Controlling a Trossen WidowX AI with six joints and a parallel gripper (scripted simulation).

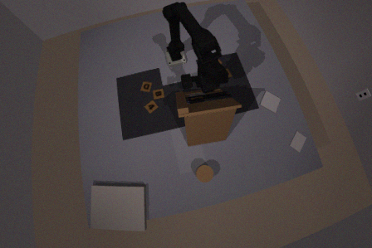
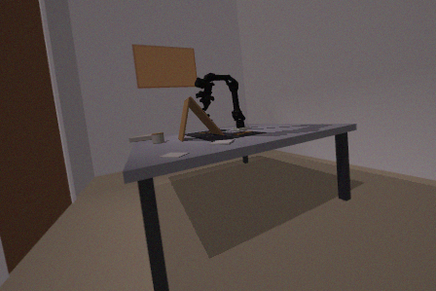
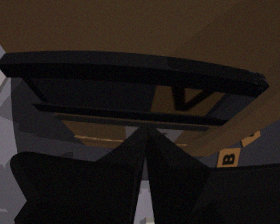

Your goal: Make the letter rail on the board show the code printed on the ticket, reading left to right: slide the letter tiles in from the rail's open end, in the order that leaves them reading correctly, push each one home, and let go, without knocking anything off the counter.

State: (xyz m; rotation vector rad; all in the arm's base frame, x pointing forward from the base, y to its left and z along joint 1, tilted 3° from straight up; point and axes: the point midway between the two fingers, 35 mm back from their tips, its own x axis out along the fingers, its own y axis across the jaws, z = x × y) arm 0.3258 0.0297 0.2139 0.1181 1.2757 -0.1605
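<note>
Now: gripper tip 250 mm to the left of the letter tile, 220 mm past it and 180 mm above it. From my gripper tip the other things lie so: white box (570 mm to the right, 360 mm ahead, 170 mm below); white ticket (100 mm below, 30 mm behind, 10 mm to the right); dark mat (190 mm below, 140 mm behind, 50 mm to the right).
</note>
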